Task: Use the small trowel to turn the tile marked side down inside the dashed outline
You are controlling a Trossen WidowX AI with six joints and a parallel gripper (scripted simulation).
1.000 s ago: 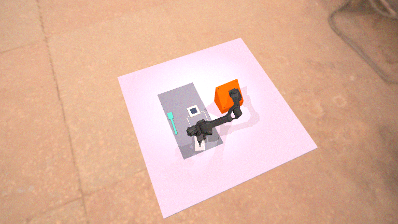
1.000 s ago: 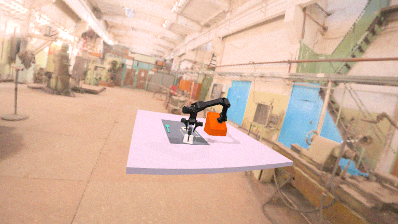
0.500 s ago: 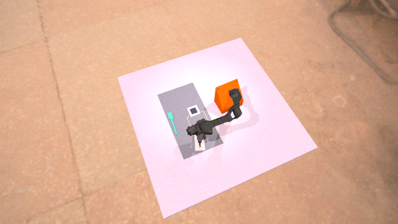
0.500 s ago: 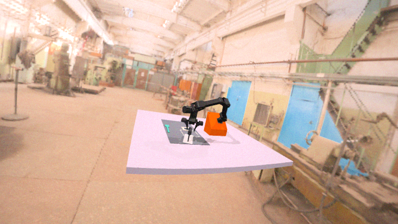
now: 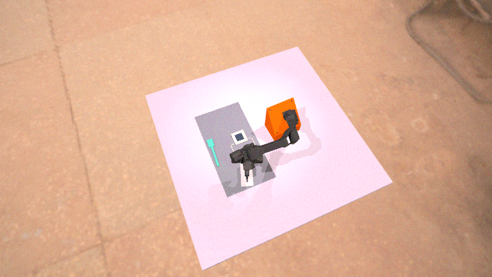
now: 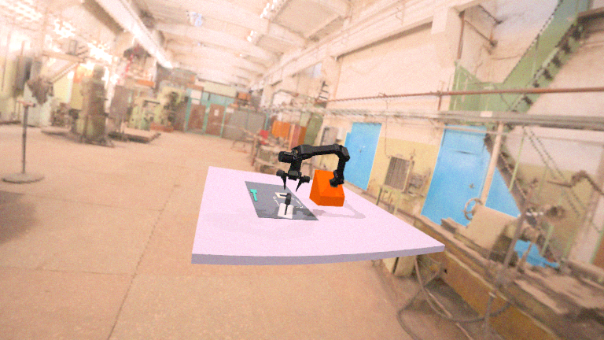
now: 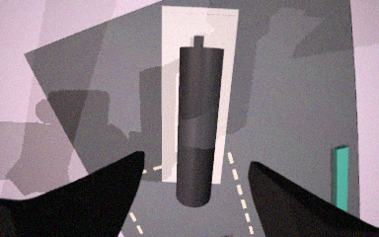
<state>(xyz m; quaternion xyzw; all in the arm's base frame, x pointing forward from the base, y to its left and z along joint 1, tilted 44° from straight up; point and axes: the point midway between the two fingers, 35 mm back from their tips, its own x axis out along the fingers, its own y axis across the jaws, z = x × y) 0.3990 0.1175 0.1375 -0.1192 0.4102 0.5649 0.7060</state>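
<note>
Right now my gripper tip is 8 cm above the trowel, 2 cm to the right of it and 1 cm short of it. The rest, counted from my gripper tip: teal flat tool: 24 cm to the right, 14 cm ahead, 11 cm below; then grey mat: 20 cm to the right, 14 cm below; then tile: 24 cm to the right, 11 cm below, 7 cm behind.
</note>
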